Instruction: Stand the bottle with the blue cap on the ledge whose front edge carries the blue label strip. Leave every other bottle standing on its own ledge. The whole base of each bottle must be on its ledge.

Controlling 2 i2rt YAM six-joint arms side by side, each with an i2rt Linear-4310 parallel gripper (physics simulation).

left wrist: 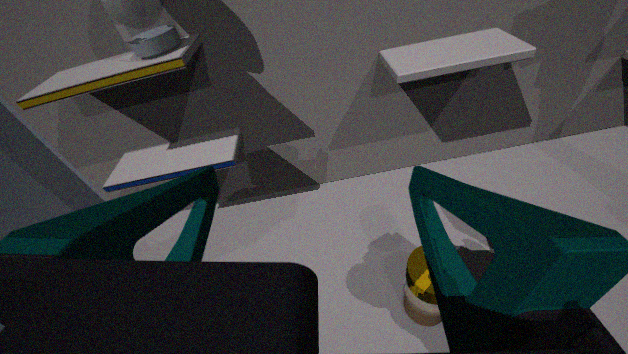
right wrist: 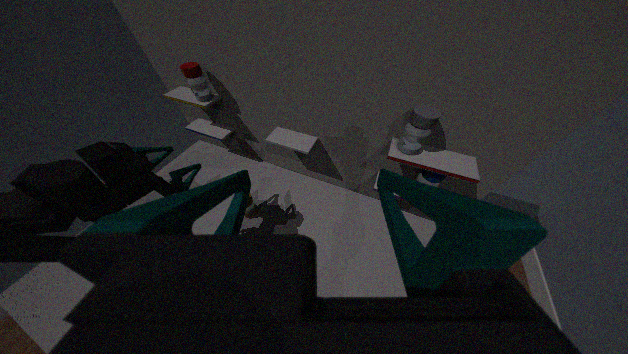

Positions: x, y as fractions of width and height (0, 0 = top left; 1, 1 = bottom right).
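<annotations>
My right gripper is out of frame in the left wrist view; it is visible in the right wrist view (0.50, 0.50). My left gripper is visible in the left wrist view (0.50, 0.50) and also in the right wrist view (0.30, 0.44).
</annotations>
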